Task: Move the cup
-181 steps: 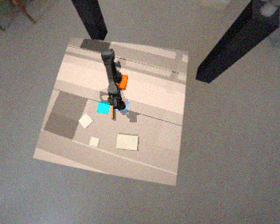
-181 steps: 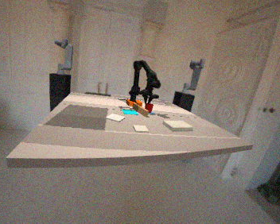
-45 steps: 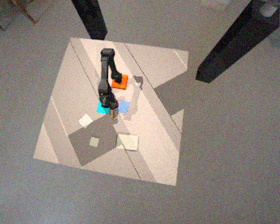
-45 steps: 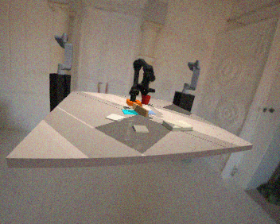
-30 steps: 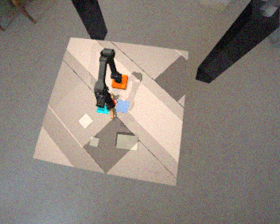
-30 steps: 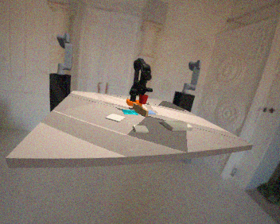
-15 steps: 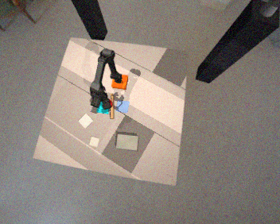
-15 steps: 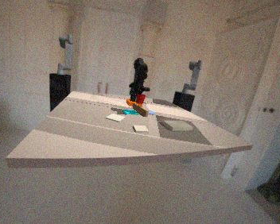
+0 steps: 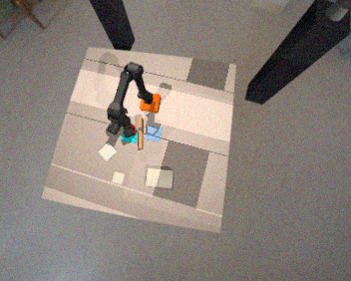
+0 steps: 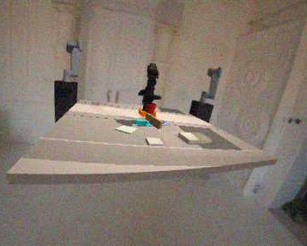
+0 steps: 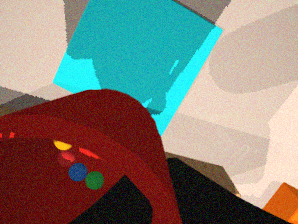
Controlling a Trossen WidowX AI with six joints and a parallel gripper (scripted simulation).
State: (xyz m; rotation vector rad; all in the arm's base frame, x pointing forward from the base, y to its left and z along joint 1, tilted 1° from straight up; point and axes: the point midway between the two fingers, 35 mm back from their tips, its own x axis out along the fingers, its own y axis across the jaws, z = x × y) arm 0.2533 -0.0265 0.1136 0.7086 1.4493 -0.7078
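Right now the cyan pad is 13 cm below my gripper tip, 4 cm ahead of it and 3 cm to the right of it. The rest, counted from my gripper tip: red cup 2 cm to the left, 2 cm ahead; wooden bar 10 cm below, 6 cm to the left, 1 cm ahead; light blue pad 14 cm to the left, 13 cm below, 2 cm behind.
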